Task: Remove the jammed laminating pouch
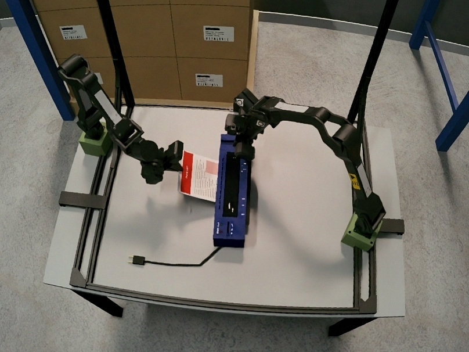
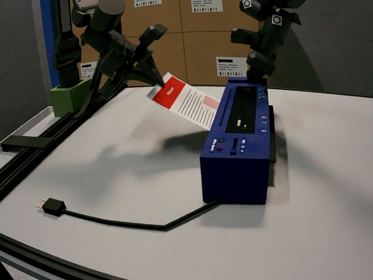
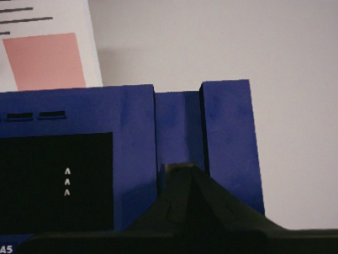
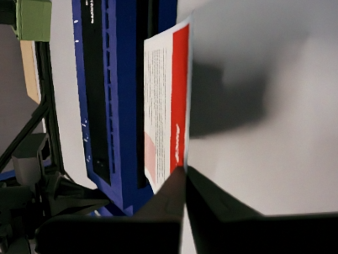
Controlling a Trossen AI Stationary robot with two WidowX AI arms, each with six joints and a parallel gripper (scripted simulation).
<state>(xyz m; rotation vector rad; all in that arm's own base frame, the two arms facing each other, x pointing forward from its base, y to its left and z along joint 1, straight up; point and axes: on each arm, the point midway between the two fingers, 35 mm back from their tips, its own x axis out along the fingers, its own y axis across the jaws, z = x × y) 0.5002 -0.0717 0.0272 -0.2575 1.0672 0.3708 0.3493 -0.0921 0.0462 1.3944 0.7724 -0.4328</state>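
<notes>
My left gripper is now 40 mm above the release key, 10 mm to the left of it and 10 mm short of it. From my left hand the other things lie so: plug 490 mm ahead, 170 mm to the right, 90 mm below.
</notes>
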